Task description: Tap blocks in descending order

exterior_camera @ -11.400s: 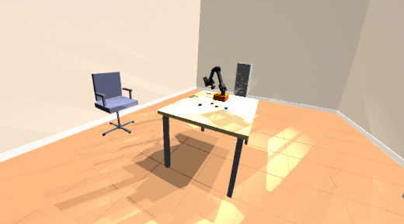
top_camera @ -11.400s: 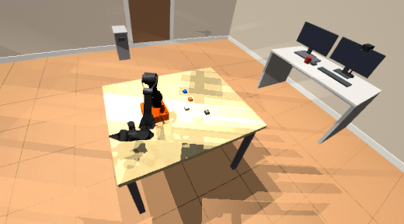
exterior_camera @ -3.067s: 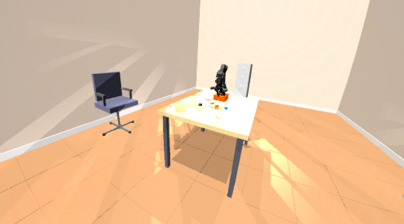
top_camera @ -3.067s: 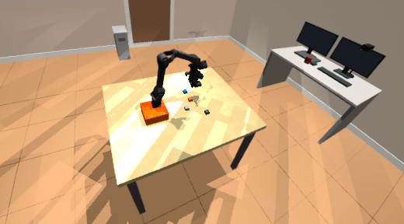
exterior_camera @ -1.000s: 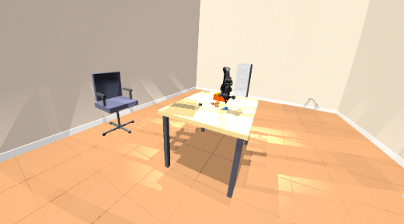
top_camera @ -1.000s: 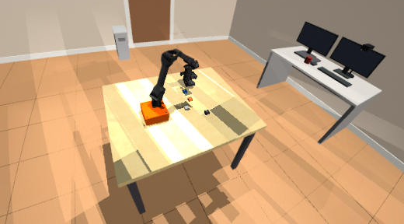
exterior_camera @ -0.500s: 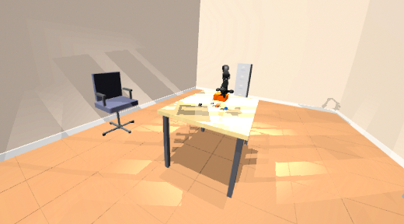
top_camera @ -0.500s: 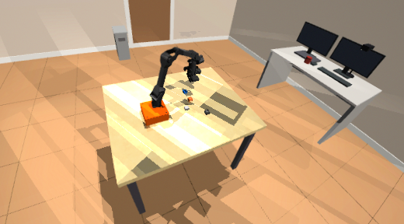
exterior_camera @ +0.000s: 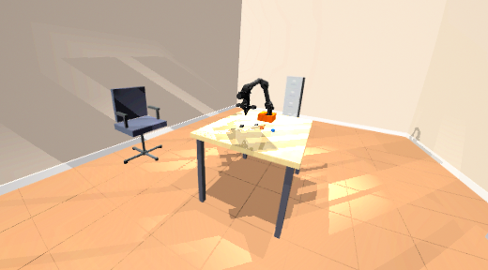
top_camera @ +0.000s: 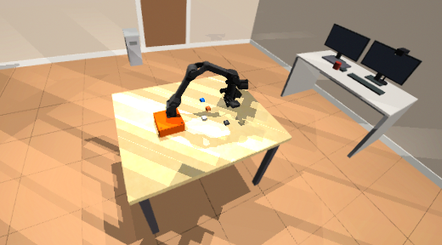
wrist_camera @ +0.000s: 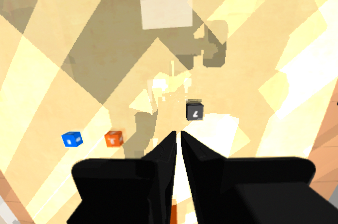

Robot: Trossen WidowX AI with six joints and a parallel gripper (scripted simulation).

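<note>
Right now the black block is 120 mm below my gripper tip, 40 mm to the right of it and 10 mm behind it. Also, from my gripper tip: orange block 140 mm to the left, 120 mm below, 90 mm behind; then grey block 150 mm behind, 120 mm below, 50 mm to the left; then blue block 250 mm to the left, 120 mm below, 100 mm behind.
</note>
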